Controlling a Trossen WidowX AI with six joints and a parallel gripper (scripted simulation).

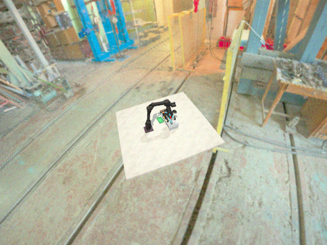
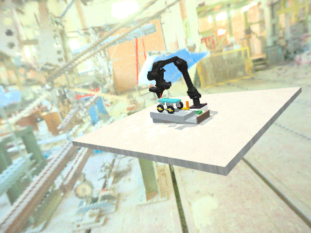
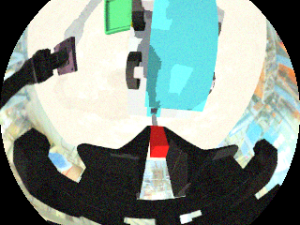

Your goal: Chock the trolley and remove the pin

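Now: the yellow chock 20 cm to the left of my gripper tip, 9 cm below it and 1 cm behind it. Round my gripper tip: trolley: 10 cm to the left, 6 cm below, 3 cm ahead; grey ramp: 12 cm below, 10 cm to the left, 3 cm ahead; red-headed stop pin: right at my gripper tip.
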